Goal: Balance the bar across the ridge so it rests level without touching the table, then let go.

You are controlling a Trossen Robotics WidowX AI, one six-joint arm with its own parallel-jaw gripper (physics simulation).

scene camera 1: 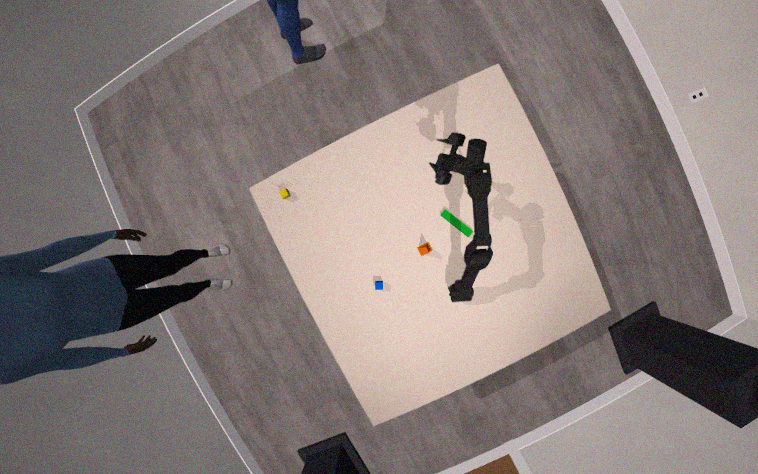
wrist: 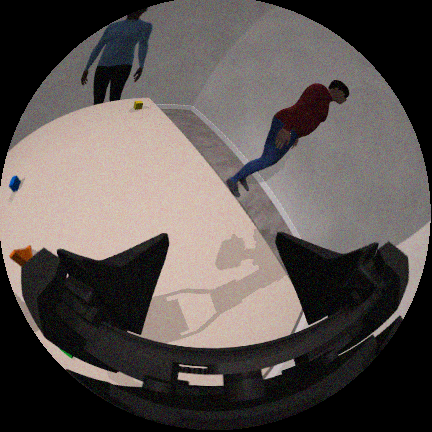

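Pixels of known places: gripper, between the fingertips: (scene camera 1: 433, 151) (wrist: 223, 238); arm's base, origin of its link: (scene camera 1: 456, 290).
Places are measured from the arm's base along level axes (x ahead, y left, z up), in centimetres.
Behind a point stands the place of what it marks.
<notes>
The green bar (scene camera 1: 456, 223) @(x 27.7, y -12.6, z 1.7 cm) lies on the pale table (scene camera 1: 335, 234) @(x 47.3, y 37.8, z 0.0 cm) (wrist: 110, 160) @(x 55.9, y 17.8, z 0.0 cm), close beside the arm in the scene view. A sliver of the bar (wrist: 67, 353) shows at the lower left of the wrist view, the rest hidden by the gripper body. A small orange block (scene camera 1: 424, 249) @(x 24.2, y 5.4, z 4.9 cm) (wrist: 21, 256) with a peaked outline, which looks like the ridge, stands apart from the bar, down and left of it in the scene view. My gripper (scene camera 1: 435, 152) @(x 57.7, y -12.9, z 19.4 cm) (wrist: 223, 238) @(x 57.7, y -12.9, z 19.4 cm) is open and empty, raised above the table, beyond the bar's upper end in the scene view.
A blue block (scene camera 1: 379, 285) @(x 18.4, y 29.9, z 3.3 cm) (wrist: 15, 183) stands down and left of the orange one in the scene view. A yellow block (scene camera 1: 285, 193) @(x 73.6, y 49.2, z 3.3 cm) (wrist: 138, 105) @(x 73.9, y 48.4, z 1.8 cm) is near the table's left corner. Two people stand beyond the table edges.
</notes>
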